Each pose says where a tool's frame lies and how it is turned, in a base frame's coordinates. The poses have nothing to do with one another.
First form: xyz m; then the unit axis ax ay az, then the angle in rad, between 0 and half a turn.
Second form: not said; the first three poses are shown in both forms.
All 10 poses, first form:
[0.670 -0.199 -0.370 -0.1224 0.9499 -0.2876 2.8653]
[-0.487 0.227 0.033 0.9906 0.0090 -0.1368 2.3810]
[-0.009 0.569 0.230 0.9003 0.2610 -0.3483 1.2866]
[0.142 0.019 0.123 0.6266 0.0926 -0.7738 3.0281]
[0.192 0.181 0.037 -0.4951 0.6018 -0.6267 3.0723]
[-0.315 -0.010 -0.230 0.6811 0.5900 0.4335 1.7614]
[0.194 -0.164 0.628 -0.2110 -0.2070 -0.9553 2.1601]
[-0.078 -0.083 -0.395 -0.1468 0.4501 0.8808 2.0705]
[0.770 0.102 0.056 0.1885 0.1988 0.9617 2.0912]
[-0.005 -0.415 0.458 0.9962 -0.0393 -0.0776 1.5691]
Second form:
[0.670 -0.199 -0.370 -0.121 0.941 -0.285 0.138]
[-0.487 0.227 0.033 0.920 0.008 -0.127 0.371]
[-0.009 0.569 0.230 0.540 0.157 -0.209 0.800]
[0.142 0.019 0.123 0.626 0.092 -0.773 0.057]
[0.192 0.181 0.037 -0.495 0.601 -0.626 0.035]
[-0.315 -0.010 -0.230 0.525 0.455 0.334 0.637]
[0.194 -0.164 0.628 -0.186 -0.183 -0.843 0.471]
[-0.078 -0.083 -0.395 -0.126 0.387 0.757 0.510]
[0.770 0.102 0.056 0.163 0.172 0.832 0.501]
[-0.005 -0.415 0.458 0.704 -0.028 -0.055 0.708]

